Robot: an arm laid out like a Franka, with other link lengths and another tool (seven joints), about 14 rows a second.
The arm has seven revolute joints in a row. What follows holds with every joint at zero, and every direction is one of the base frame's.
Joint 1 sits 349.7 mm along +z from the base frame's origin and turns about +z.
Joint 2 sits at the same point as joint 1 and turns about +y.
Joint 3 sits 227.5 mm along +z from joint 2 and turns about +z.
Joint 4 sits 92.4 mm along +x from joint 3 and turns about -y.
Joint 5 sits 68.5 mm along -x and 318.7 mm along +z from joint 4 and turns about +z.
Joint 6 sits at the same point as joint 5 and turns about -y.
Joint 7 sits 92.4 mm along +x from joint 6 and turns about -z.
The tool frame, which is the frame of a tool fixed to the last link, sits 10 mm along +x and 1 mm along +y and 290 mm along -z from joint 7; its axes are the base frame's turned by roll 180, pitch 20.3 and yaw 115.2 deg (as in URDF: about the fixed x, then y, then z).
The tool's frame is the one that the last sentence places.
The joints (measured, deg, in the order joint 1, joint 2, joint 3, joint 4, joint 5, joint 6, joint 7), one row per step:
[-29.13, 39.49, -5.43, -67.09, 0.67, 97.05, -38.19]
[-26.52, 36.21, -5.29, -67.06, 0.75, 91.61, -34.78]
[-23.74, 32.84, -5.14, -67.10, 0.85, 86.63, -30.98]
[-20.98, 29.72, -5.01, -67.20, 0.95, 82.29, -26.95]
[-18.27, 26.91, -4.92, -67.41, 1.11, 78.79, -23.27]
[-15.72, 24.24, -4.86, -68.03, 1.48, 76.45, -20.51]
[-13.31, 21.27, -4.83, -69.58, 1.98, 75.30, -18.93]
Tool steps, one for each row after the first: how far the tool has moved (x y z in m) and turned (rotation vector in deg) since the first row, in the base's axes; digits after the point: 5 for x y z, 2 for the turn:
[0.00076, 0.03334, 0.02905, 0.89, 1.79, -0.90]
[0.00079, 0.06731, 0.05878, 1.32, 3.29, -1.92]
[-0.00084, 0.09968, 0.08579, 1.38, 4.61, -3.12]
[-0.00290, 0.12992, 0.10924, 1.25, 5.57, -4.01]
[-0.00403, 0.15780, 0.12901, 1.21, 5.86, -4.14]
[-0.00506, 0.18380, 0.14597, 1.39, 5.52, -3.28]

